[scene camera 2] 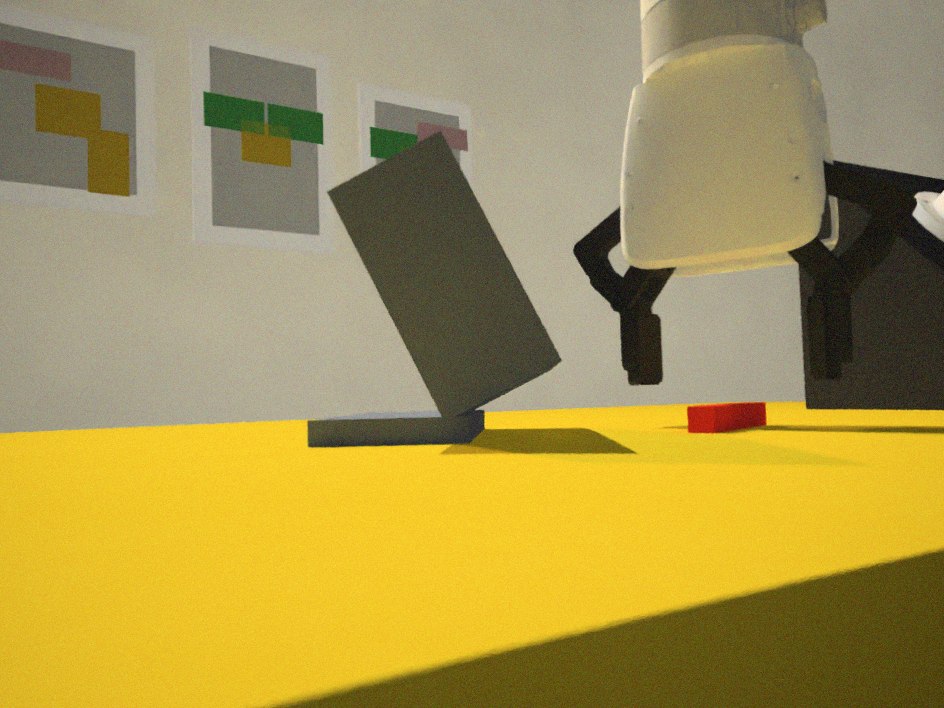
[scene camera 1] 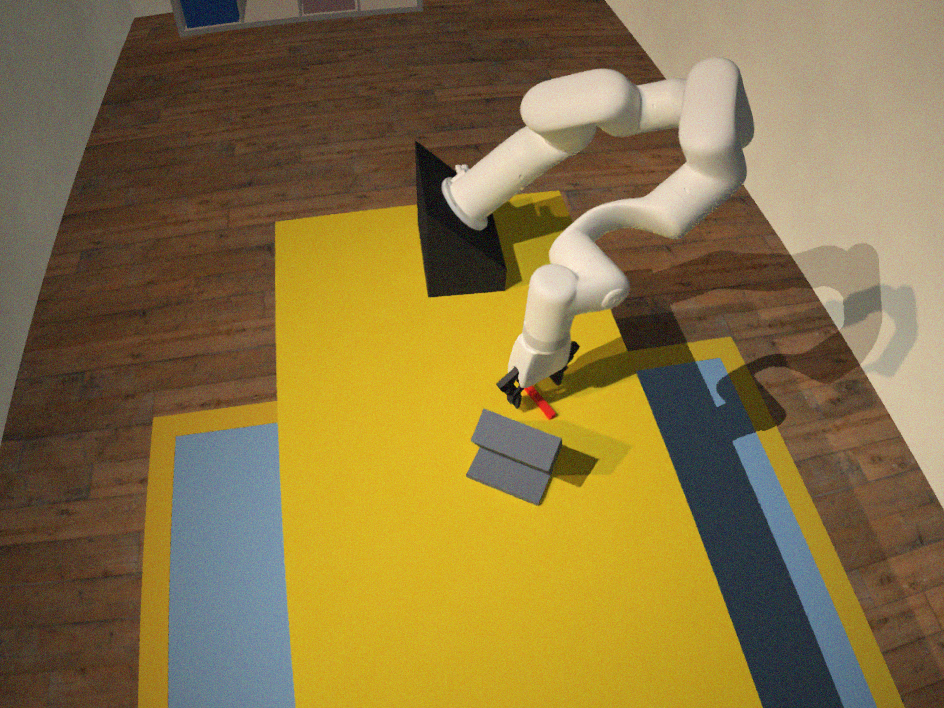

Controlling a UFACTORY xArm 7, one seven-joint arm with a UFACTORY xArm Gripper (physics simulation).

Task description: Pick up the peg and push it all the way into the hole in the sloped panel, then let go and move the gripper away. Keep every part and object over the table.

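Seen in the pictures: gripper, between the fingertips: [scene camera 2: 729, 382] [scene camera 1: 533, 391]; arm's base, origin of its link: [scene camera 1: 463, 205].
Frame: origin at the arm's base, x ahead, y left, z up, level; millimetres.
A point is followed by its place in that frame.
A red peg [scene camera 1: 542, 405] @(y 22, x 417, z -127 mm) [scene camera 2: 725, 417] @(y 35, x 425, z -132 mm) lies flat on the yellow table [scene camera 1: 396, 571] @(y -304, x 635, z -139 mm) [scene camera 2: 381, 533] @(y 143, x 674, z -139 mm). The grey sloped panel [scene camera 1: 518, 439] @(y -74, x 526, z -18 mm) [scene camera 2: 446, 274] @(y -12, x 549, z -68 mm) leans over its flat base [scene camera 1: 507, 477] @(y -86, x 534, z -127 mm) [scene camera 2: 381, 432] @(y -31, x 571, z -133 mm), close to the peg. The hole does not show in either view. My gripper [scene camera 1: 538, 392] @(y 15, x 390, z -116 mm) [scene camera 2: 735, 378] @(y 15, x 390, z -116 mm) is open and empty, pointing down. Its fingertips are above the height of the peg, one to each side of it in scene camera 2. In scene camera 1 the gripper hides part of the peg's far end.
A black wedge-shaped mount [scene camera 1: 465, 266] @(y -29, x 114, z -57 mm) [scene camera 2: 899, 350] @(y -19, x 115, z -93 mm) carries the arm's base at the far end of the table. Framed pictures [scene camera 2: 263, 190] hang on the wall behind the panel in scene camera 2.
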